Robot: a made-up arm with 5 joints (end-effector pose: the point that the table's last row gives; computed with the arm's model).
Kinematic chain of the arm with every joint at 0, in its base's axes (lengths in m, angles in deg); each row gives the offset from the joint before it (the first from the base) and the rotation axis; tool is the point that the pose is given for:
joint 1: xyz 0 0 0.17 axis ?
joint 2: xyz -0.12 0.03 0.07 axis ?
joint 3: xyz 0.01 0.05 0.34 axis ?
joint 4: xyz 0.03 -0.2 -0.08 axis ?
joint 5: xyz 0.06 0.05 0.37 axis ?
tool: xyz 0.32 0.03 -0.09
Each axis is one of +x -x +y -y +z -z.
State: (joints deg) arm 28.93 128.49 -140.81 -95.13 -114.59
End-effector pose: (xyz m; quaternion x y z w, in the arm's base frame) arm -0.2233 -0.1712 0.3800 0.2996 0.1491 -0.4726 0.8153
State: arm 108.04 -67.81 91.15 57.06 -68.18
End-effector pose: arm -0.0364 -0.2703 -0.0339 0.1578 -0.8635 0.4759 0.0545
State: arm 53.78 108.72 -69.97 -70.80 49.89
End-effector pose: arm -0.3452 -0.1795 0.9251 0.3792 -0.6278 0.3573 0.5783
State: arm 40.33 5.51 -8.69 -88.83 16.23
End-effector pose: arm 0.1577 -0.1648 0.9403 0.1300 -0.4388 -0.0900 0.8846
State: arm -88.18 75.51 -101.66 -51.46 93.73
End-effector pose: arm -0.6918 0.0323 -0.2759 -0.0006 -0.8814 0.4347 0.1850
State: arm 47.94 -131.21 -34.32 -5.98 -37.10
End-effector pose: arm -0.2369 0.3024 -0.2666 0.5829 0.8105 0.0056 0.0582
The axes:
joint 1: +y
joint 2: -y
joint 3: -z
joint 4: +y
joint 5: -z

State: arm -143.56 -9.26 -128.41 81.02 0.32
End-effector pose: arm 0.1915 0.4424 0.0053 -0.8574 -0.1975 -0.2742 0.3882
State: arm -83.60 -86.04 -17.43 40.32 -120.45
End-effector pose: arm 0.0259 0.2196 0.6107 0.2883 0.2216 0.8701 0.3327
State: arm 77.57 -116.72 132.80 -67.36 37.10
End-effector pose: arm 0.0271 0.3703 -0.3908 -0.7713 0.1190 0.5110 0.3601
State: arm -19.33 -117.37 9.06 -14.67 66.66
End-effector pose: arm 0.4281 -0.3727 0.0092 -0.4192 0.5178 -0.4456 0.5980
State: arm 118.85 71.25 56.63 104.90 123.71
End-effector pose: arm 0.2075 -0.4290 0.5563 0.6467 -0.6039 0.3809 0.2683
